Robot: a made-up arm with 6 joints.
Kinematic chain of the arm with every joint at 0, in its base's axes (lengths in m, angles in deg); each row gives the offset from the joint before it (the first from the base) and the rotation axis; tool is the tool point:
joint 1: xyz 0 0 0.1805 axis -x
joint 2: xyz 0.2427 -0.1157 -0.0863 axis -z
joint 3: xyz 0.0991 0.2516 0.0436 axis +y
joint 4: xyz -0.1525 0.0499 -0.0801 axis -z
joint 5: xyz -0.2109 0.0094 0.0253 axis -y
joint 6: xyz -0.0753 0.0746 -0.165 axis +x
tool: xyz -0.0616 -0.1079 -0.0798
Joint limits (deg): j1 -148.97..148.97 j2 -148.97..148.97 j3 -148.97..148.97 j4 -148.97..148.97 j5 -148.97..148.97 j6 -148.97..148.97
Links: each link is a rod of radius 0.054 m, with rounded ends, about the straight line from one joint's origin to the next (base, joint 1, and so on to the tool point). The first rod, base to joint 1, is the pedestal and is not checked.
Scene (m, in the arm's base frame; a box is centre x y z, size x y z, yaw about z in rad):
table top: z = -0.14
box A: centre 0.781 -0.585 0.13 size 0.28 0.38 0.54 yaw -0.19
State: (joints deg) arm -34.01 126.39 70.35 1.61 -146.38 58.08
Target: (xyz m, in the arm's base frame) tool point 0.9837 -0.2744 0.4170
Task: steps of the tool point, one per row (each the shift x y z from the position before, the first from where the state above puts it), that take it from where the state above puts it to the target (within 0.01 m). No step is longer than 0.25 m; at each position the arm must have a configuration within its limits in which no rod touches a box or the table.
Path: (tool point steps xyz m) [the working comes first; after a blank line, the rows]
Joints at the target: -24.89 101.75 45.19 44.78 -95.30 68.73
Straight joint move there: touches box A.

1: 0.0599 0.1356 0.1948
2: 0.0000 0.2017 0.1318
3: -0.0637 0.2178 0.0425
4: 0.1135 0.0007 0.0066
5: 0.1174 -0.0162 -0.0233
6: 0.1108 -0.0307 -0.0546
7: 0.0934 -0.0413 -0.0842
8: 0.0576 -0.0345 -0.0125
9: 0.0546 -0.0260 -0.0308

